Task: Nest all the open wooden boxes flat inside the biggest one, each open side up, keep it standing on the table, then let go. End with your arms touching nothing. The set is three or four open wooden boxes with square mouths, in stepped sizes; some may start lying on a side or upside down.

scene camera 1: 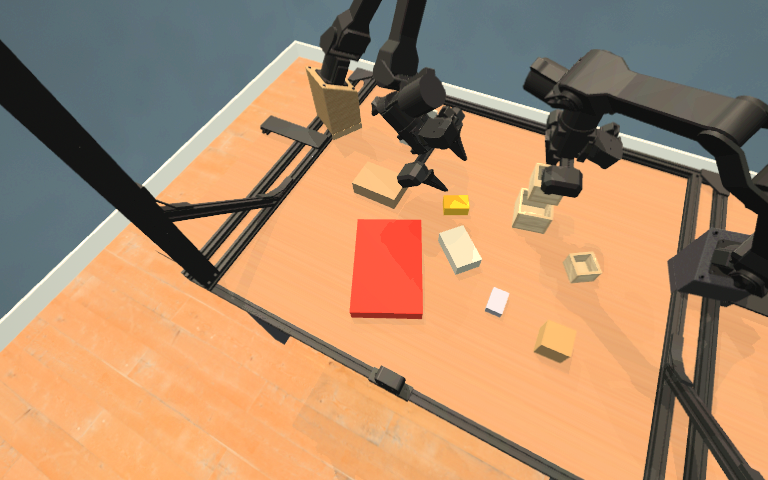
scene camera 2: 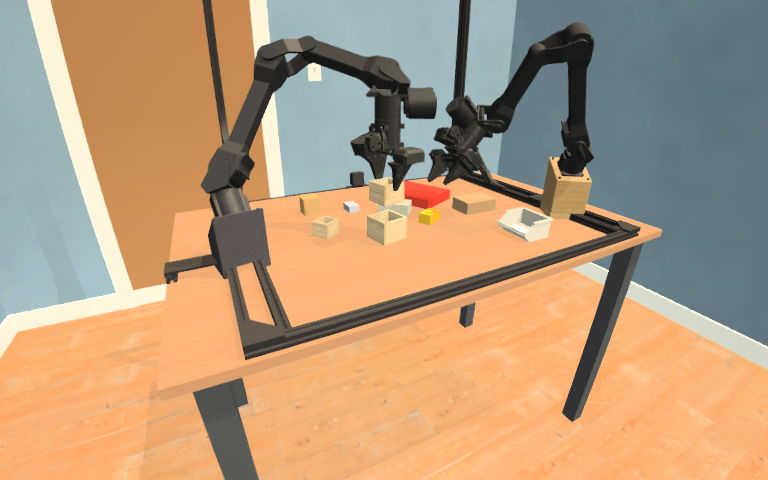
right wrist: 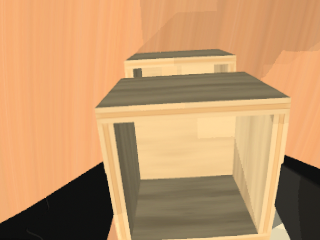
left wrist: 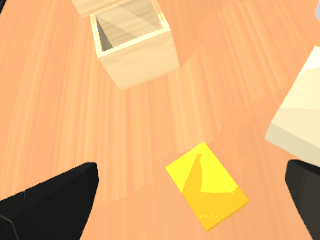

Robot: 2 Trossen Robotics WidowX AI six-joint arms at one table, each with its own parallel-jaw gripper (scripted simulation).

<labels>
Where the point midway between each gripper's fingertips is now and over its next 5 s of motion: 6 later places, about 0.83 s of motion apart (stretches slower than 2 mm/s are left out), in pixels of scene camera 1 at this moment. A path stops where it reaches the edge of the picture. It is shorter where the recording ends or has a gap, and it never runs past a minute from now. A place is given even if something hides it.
My left gripper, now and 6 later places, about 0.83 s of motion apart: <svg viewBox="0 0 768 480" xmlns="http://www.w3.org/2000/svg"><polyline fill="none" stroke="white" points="456,175 443,163 440,159 452,173 460,165 443,123 440,112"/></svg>
My right gripper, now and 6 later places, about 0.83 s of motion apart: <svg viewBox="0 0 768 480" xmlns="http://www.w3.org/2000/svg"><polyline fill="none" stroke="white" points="547,181 543,185 542,191 541,193 540,194 539,195 539,196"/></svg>
</labels>
